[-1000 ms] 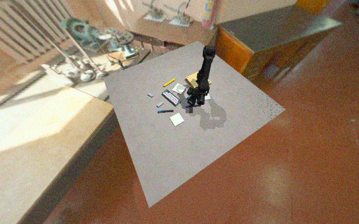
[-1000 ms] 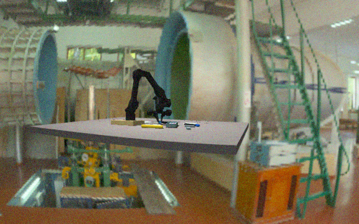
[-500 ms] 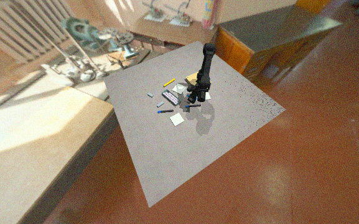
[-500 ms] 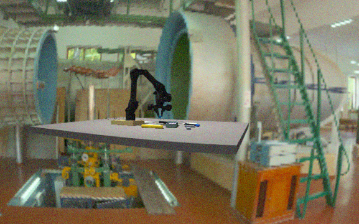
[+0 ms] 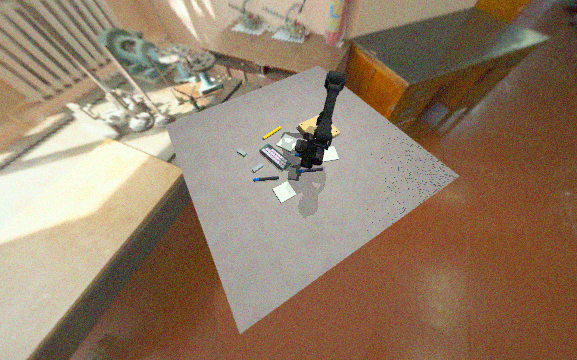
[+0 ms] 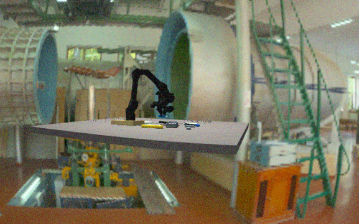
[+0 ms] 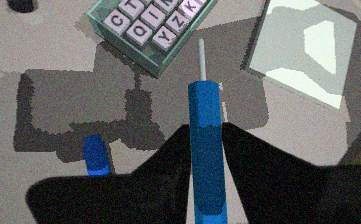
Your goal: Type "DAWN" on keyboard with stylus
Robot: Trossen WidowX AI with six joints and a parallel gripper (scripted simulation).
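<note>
Now: gripper tip 3 cm short of the stylus tip and 3 cm to the left of it. From my gripper tip the other things lie so: yellow pencil: 1 cm behind, 28 cm to the right, 5 cm below; then blue stylus: 1 cm ahead, 1 cm to the right; then grey block: 23 cm ahead, 27 cm to the right, 5 cm below.
</note>
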